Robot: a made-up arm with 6 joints.
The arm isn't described. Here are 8 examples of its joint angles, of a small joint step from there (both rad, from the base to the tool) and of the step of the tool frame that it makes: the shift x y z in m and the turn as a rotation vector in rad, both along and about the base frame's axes.
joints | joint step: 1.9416 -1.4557 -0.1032 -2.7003 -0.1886 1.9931 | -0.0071 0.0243 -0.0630 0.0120 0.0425 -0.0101
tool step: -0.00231 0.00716 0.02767 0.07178 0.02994 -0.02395
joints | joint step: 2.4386 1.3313 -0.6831 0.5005 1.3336 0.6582 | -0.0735 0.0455 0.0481 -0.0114 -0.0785 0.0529
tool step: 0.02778 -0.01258 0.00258 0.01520 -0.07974 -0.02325
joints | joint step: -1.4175 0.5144 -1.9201 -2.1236 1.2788 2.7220 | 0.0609 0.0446 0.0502 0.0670 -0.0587 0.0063
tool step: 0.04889 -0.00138 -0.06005 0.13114 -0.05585 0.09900
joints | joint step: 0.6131 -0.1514 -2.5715 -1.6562 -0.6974 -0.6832 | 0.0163 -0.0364 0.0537 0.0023 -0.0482 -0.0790
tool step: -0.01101 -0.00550 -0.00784 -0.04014 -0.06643 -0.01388
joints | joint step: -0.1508 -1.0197 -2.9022 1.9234 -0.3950 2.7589 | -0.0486 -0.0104 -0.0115 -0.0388 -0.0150 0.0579
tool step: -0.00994 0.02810 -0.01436 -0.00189 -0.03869 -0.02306
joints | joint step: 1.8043 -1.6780 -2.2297 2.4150 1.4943 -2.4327 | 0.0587 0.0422 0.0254 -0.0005 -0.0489 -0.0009
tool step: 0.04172 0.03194 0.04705 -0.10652 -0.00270 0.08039
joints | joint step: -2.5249 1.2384 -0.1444 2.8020 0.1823 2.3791 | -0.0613 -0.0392 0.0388 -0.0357 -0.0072 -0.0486
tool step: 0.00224 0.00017 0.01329 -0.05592 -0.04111 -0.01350
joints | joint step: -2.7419 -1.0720 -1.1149 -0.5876 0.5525 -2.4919 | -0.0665 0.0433 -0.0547 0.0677 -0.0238 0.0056
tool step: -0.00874 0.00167 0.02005 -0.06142 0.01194 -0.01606
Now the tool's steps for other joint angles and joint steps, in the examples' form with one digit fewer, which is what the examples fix.
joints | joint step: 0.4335 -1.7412 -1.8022 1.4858 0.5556 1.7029 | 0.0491 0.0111 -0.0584 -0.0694 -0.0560 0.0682
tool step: -0.0036 -0.0408 -0.0099 0.0614 0.0081 0.0642
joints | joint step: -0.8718 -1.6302 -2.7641 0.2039 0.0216 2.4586 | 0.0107 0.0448 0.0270 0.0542 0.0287 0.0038
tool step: -0.0075 -0.0109 0.0512 0.0393 0.1078 0.0248
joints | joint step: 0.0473 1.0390 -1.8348 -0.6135 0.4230 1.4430 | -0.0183 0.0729 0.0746 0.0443 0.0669 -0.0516
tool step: -0.0343 -0.0203 -0.0830 -0.0234 0.2150 -0.0289
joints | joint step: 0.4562 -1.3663 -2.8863 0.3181 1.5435 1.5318 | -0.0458 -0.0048 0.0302 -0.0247 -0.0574 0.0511
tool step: -0.0129 0.0292 0.0066 0.0507 0.0081 0.0030
